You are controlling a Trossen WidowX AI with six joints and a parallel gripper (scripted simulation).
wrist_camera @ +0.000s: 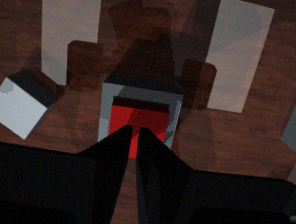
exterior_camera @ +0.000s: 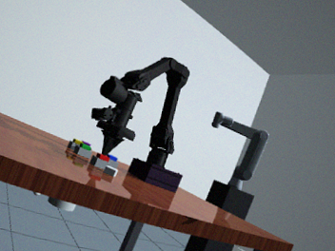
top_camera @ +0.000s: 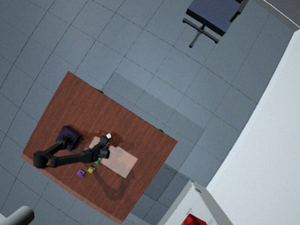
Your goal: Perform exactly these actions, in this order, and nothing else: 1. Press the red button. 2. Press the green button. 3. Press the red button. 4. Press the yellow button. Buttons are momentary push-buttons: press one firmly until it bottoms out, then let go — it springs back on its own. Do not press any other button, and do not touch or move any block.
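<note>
Now: gripper tip 1 cm above the red button. The rest, counted from my gripper tip: blue button (15 cm to the right, 6 cm behind, 1 cm below); then white block (8 cm to the left, 3 cm below, 2 cm behind); then green button (14 cm to the right, 5 cm ahead, 1 cm below).
</note>
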